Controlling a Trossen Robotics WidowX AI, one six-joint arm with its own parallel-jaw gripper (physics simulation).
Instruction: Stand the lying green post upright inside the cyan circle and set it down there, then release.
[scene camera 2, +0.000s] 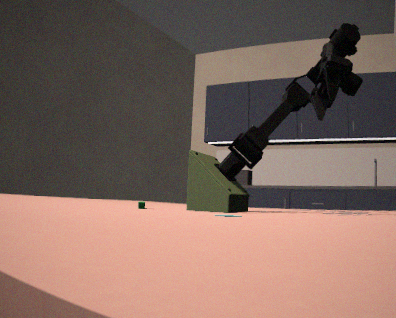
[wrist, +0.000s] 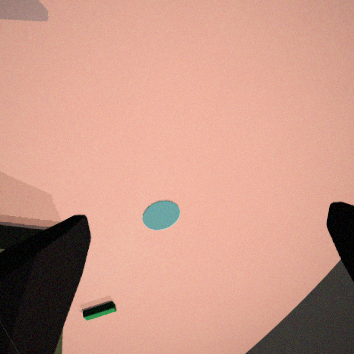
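Pixels of known places: gripper, fingertip midpoint: (scene camera 2: 325, 110) (wrist: 210, 221); arm's base at its link origin: (scene camera 2: 224, 172).
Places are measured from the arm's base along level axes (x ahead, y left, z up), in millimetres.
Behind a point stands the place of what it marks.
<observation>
The green post (scene camera 2: 142, 205) @(x 222, y -133, z -101 mm) (wrist: 100, 310) @(x 196, y -142, z -96 mm) lies on its side on the pink table, at the left in the scene view and low, beside the left finger, in the wrist view. The cyan circle (scene camera 2: 228, 216) @(x 270, y 106, z -110 mm) (wrist: 161, 215) @(x 256, y 101, z -109 mm) lies flat on the table; it shows as a thin line in front of the arm's base in the scene view and near the middle of the wrist view, with nothing standing on it. My gripper (scene camera 2: 321, 118) @(x 153, y 301, z 137 mm) (wrist: 210, 221) @(x 153, y 301, z 137 mm) is open and empty, high above the table. Its two fingers stand wide apart at either side of the wrist view.
The green wedge-shaped base (scene camera 2: 210, 187) @(x 118, y 4, z -47 mm) of the arm stands close behind the circle in the scene view. The pink table (scene camera 2: 150, 250) @(x 757, y 213, z -110 mm) has its edge at lower left there. In the wrist view, a table edge runs diagonally at lower right, with dark floor (wrist: 310, 320) beyond it.
</observation>
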